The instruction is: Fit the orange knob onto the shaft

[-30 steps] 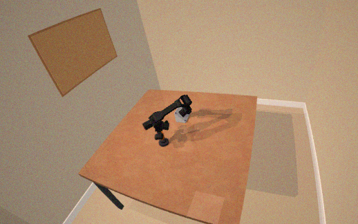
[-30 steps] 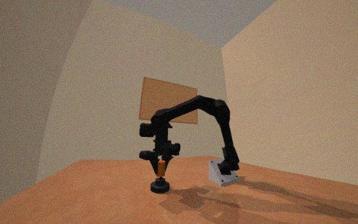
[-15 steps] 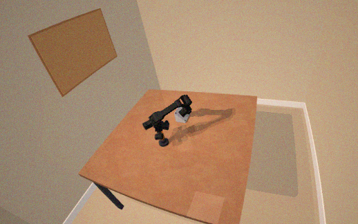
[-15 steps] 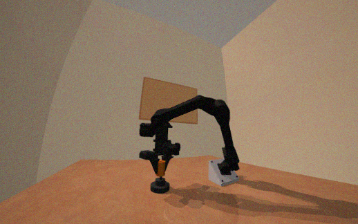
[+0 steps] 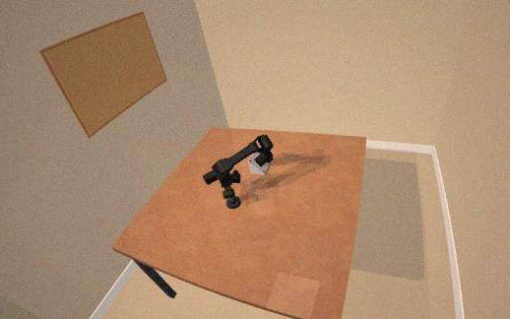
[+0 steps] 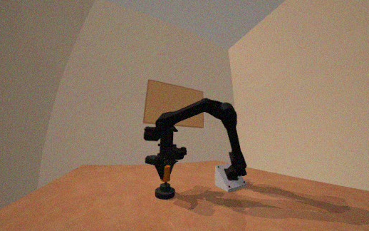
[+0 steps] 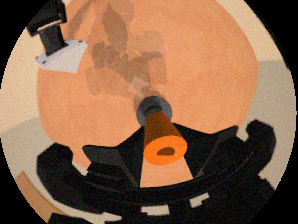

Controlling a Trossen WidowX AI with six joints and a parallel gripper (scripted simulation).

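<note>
My gripper tip is 2 cm below the orange knob. Round my gripper tip: round dark pedestal 4 cm below.
</note>
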